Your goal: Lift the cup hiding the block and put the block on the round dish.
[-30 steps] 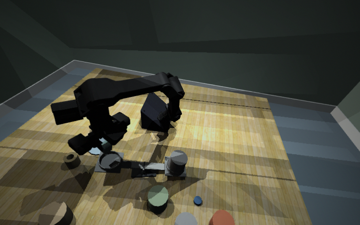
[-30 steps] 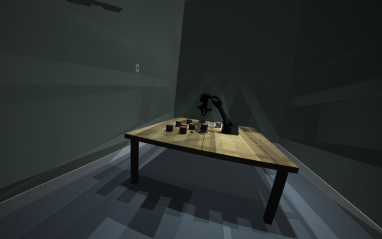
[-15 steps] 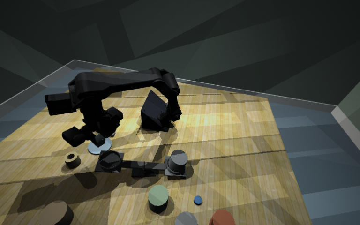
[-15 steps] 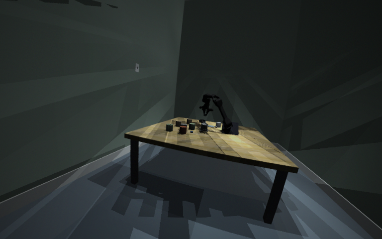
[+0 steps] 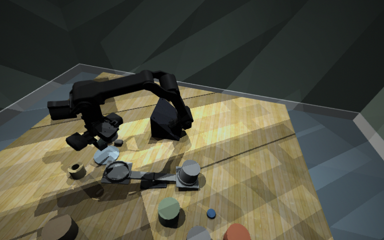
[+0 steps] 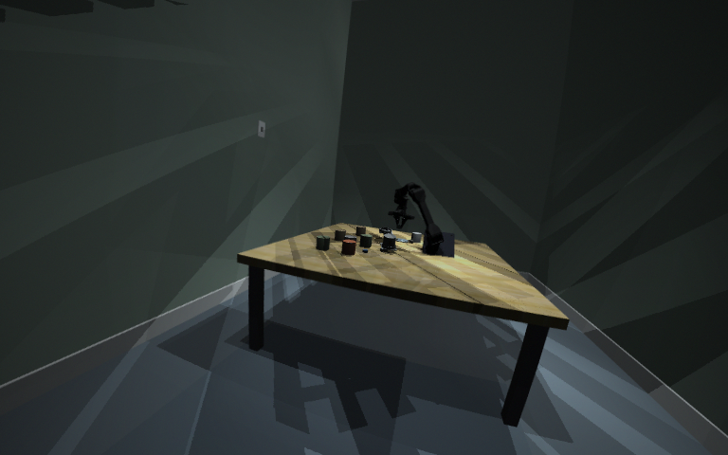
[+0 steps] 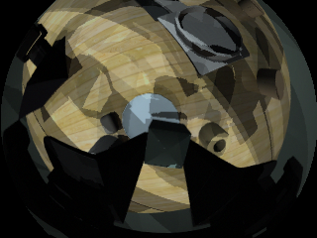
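Right now my gripper tip is 100 mm above the pale round dish, 20 mm to the left of it and 20 mm past it. Also, from my gripper tip: blue disc (460 mm to the left, 100 mm ahead, 90 mm below); teal block (10 mm above); tan ring (90 mm ahead, 70 mm below, 60 mm to the right).
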